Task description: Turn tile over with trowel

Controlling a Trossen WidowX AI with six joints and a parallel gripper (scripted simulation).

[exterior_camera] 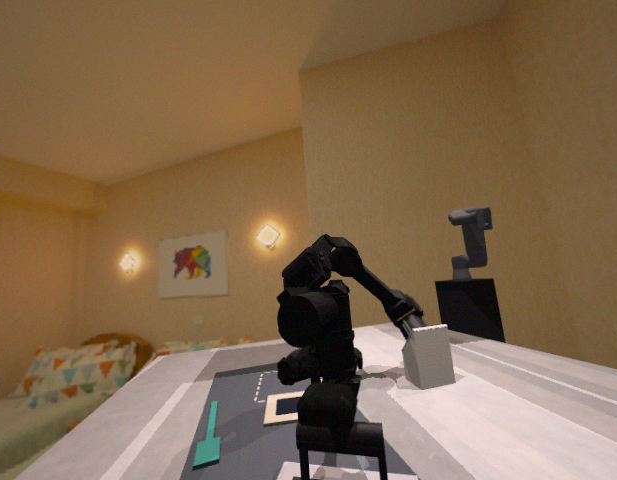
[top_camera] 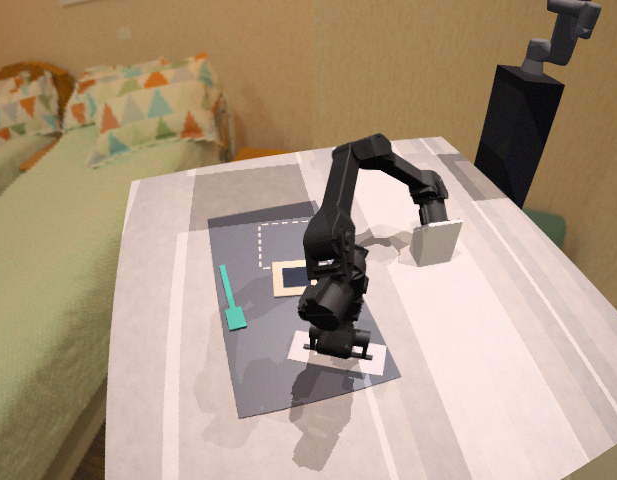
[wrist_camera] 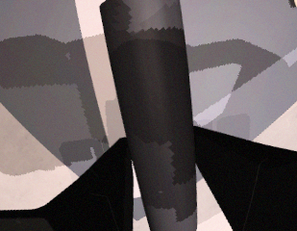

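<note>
My gripper tip is now 2 cm short of the white-bladed tool, 1 cm to the left of it and 3 cm above it. From my gripper tip the other things lie so: tile (6 cm ahead, 23 cm to the right, 6 cm below); teal trowel (23 cm ahead, 18 cm to the right, 6 cm below); grey mat (9 cm ahead, 21 cm to the right, 8 cm below).
</note>
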